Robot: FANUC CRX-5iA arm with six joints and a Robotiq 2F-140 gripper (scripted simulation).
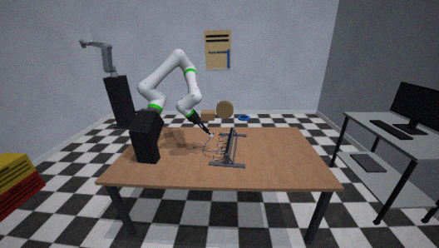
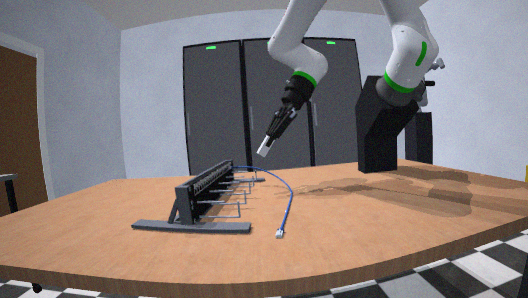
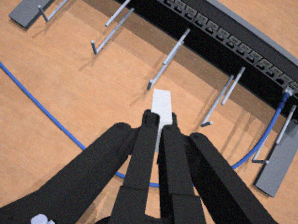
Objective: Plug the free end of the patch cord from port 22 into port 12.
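Right now my hand is 30 mm past the white plug, 310 mm to the right of it and 150 mm above it.
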